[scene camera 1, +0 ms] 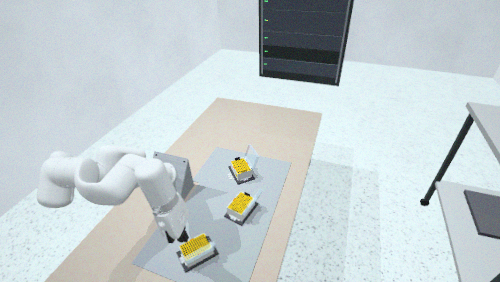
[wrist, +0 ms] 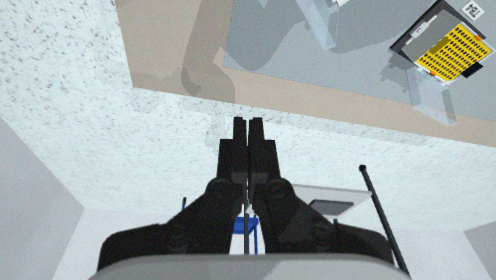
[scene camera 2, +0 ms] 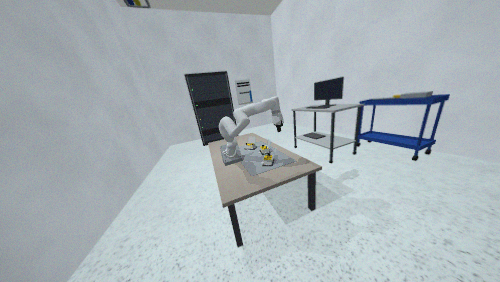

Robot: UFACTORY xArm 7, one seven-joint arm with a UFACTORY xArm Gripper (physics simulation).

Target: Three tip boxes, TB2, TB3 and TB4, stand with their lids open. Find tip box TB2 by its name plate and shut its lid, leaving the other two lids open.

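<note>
Three tip boxes with yellow racks stand on the grey mat: a near one, a middle one and a far one. Clear lids stand up on the middle and far boxes; the near box's lid is hard to make out in the scene views. In the wrist view, a box with plate TB4 stands at the upper right, its clear lid open; part of another clear lid shows at the top. No TB2 plate is readable. My gripper is shut and empty, high above the mat's level.
The grey mat lies on the wooden table. The arm's base stands beside the mat. A desk with a monitor, a blue cart and a dark server rack stand away from the table.
</note>
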